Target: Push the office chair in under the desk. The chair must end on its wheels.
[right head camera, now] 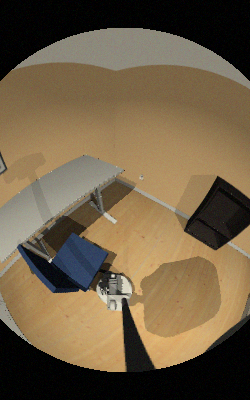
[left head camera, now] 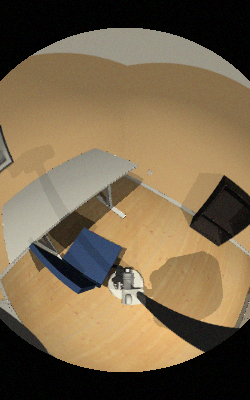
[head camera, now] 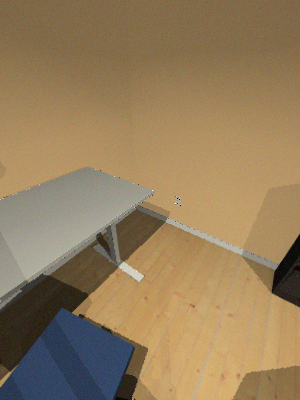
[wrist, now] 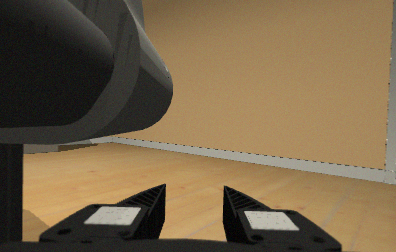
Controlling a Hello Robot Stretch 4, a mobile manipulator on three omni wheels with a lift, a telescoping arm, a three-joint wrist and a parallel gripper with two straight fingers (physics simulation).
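Note:
The office chair's blue seat [head camera: 70,355] [left head camera: 92,255] [right head camera: 80,260] faces up beside the front edge of the grey desk [head camera: 75,215] [left head camera: 65,185] [right head camera: 55,192]. In both side head views the seat lies outside the desk top's outline, and the chair's blue backrest [left head camera: 62,272] [right head camera: 42,272] stands at the seat's left, its upper corner by the desk's front edge. The chair's wheels are hidden. My gripper [wrist: 194,202] is open and empty, its two fingers apart above the floor. The chair does not show in the wrist view.
My round white base [left head camera: 138,280] [right head camera: 127,287] is close to the seat's right corner. A desk leg [head camera: 114,245] with a long foot [head camera: 131,272] stands under the desk's far end. A black bookcase [head camera: 290,282] [left head camera: 220,215] [right head camera: 217,215] stands by the right wall.

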